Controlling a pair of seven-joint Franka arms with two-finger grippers.
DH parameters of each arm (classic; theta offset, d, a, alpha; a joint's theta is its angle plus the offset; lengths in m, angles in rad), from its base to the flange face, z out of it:
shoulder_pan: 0 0.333 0 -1.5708
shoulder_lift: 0 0 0 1.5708
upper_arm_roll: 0 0.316 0.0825 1.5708
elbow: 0 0 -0.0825 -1.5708
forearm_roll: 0 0.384 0 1.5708
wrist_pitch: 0 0 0.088 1.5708
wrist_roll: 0 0.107 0 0
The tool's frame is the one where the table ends.
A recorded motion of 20 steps. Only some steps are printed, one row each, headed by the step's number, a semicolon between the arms.
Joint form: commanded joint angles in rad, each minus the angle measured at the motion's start. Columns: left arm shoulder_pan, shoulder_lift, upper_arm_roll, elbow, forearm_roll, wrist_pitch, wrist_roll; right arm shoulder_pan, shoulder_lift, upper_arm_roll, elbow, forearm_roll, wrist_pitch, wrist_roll.
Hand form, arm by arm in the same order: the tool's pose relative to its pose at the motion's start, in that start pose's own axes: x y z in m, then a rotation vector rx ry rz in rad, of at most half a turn. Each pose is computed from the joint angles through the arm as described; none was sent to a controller.
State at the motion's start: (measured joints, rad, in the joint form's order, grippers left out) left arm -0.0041 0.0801 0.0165 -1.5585 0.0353 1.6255 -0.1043; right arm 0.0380 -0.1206 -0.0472 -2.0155 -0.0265 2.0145 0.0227
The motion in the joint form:
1: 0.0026 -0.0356 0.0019 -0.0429 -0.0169 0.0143 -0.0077; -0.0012 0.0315 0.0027 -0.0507 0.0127 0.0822 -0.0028
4: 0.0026 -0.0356 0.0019 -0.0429 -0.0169 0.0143 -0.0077; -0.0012 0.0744 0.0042 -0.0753 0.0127 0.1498 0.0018
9: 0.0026 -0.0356 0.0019 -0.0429 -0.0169 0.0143 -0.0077; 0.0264 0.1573 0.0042 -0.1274 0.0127 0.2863 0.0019
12: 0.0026 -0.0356 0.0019 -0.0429 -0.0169 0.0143 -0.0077; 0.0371 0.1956 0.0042 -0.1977 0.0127 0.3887 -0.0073
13: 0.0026 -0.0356 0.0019 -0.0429 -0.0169 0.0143 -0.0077; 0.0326 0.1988 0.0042 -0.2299 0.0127 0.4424 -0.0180
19: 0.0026 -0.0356 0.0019 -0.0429 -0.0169 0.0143 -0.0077; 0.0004 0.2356 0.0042 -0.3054 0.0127 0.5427 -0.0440
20: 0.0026 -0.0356 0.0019 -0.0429 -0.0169 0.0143 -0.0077; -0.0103 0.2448 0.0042 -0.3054 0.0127 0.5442 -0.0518
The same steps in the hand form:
1: -0.0098 -0.0020 -0.0012 -0.0181 0.0050 -0.0131; 0.0012 -0.0027 0.0338 0.0105 -0.0002 0.0001
4: -0.0098 -0.0020 -0.0012 -0.0181 0.0050 -0.0131; 0.0055 -0.0045 0.0629 0.0092 0.0000 0.0023
9: -0.0098 -0.0020 -0.0012 -0.0181 0.0050 -0.0131; 0.0074 -0.0216 0.1199 0.0101 0.0020 -0.0268
12: -0.0098 -0.0020 -0.0012 -0.0181 0.0050 -0.0131; -0.0052 -0.0280 0.1613 0.0106 -0.0039 -0.0480
13: -0.0098 -0.0020 -0.0012 -0.0181 0.0050 -0.0131; -0.0106 -0.0256 0.1714 0.0109 0.0144 -0.0545
19: -0.0098 -0.0020 -0.0012 -0.0181 0.0050 -0.0131; -0.0295 -0.0086 0.2115 0.0063 0.0020 -0.0499
20: -0.0098 -0.0020 -0.0012 -0.0181 0.0050 -0.0131; -0.0302 -0.0030 0.2162 0.0048 -0.0059 -0.0472

